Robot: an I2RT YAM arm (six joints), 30 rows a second.
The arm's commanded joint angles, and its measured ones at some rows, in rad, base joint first. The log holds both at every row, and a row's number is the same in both.
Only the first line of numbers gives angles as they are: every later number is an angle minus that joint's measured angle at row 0.
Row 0, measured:
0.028 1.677 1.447 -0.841 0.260 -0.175
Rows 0 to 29, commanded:
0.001 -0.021 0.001 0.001 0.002 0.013
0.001 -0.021 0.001 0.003 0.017 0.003
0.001 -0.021 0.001 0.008 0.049 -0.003
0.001 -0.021 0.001 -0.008 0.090 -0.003
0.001 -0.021 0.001 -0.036 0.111 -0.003
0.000 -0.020 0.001 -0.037 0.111 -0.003
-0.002 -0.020 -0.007 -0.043 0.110 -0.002
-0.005 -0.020 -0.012 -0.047 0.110 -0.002
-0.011 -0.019 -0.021 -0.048 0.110 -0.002
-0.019 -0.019 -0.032 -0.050 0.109 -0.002
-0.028 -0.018 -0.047 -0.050 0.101 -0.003
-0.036 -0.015 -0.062 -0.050 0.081 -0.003
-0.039 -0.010 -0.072 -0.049 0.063 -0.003
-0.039 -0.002 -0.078 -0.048 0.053 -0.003
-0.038 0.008 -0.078 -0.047 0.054 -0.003
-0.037 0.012 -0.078 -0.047 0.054 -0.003
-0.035 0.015 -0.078 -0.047 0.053 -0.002
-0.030 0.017 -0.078 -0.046 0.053 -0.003
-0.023 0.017 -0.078 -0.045 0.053 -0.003
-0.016 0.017 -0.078 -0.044 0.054 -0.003
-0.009 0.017 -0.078 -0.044 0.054 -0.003
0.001 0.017 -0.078 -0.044 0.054 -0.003
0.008 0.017 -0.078 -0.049 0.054 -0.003
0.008 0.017 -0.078 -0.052 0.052 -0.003
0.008 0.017 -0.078 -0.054 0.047 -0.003
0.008 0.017 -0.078 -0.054 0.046 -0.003
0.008 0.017 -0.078 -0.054 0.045 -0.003
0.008 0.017 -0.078 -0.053 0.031 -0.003
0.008 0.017 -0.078 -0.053 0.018 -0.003
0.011 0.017 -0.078 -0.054 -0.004 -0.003
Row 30, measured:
0.005 0.001 -0.072 -0.053 0.045 -0.004
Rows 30 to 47, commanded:
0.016 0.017 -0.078 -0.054 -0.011 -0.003
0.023 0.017 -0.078 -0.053 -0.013 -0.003
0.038 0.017 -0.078 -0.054 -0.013 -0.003
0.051 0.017 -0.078 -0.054 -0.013 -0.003
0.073 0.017 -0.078 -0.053 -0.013 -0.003
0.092 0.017 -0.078 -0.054 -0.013 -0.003
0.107 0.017 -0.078 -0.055 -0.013 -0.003
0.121 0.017 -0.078 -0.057 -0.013 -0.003
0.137 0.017 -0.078 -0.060 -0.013 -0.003
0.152 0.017 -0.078 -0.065 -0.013 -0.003
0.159 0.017 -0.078 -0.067 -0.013 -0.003
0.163 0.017 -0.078 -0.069 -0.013 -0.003
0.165 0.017 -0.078 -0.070 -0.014 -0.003
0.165 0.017 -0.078 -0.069 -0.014 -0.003
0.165 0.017 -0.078 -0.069 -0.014 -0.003
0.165 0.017 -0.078 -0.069 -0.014 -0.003
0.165 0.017 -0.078 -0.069 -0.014 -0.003
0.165 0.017 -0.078 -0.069 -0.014 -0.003
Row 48, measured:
0.162 0.001 -0.072 -0.068 -0.007 -0.004
